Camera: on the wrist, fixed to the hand. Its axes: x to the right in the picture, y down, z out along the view.
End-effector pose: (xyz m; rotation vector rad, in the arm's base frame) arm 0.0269 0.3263 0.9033 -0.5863 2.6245 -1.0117
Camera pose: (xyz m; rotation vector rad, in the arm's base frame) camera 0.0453 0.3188 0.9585 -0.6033 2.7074 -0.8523
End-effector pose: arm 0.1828 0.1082 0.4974 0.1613 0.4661 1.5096
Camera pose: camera 0.2159 0.0816 0.4569 0.0607 0.3740 1.5410
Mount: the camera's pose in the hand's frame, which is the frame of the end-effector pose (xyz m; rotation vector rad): -0.0184 -0.0479 -0.0284 -0.1255 0.0052 0.0064
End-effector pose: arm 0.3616 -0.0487 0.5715 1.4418 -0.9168 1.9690
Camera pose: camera 0.3857 0.0031 0.5584 1.3642 -1.0248 1.8834
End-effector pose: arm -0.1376 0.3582 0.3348 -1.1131 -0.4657 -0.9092
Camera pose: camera -0.1902 0.3323 0.3370 -1.2253 -0.4049 -0.9457
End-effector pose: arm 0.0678 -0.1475 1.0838 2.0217 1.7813 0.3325
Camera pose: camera 0.0101 -0.1570 1.0885 1.9413 1.7128 0.4406
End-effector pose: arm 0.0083 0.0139 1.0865 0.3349 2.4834 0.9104
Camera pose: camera 0.0066 -0.0444 1.0803 0.2987 2.4172 1.0652
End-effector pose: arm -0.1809 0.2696 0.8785 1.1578 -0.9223 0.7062
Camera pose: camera -0.1418 0.2840 0.8372 1.0421 -0.9529 0.6470
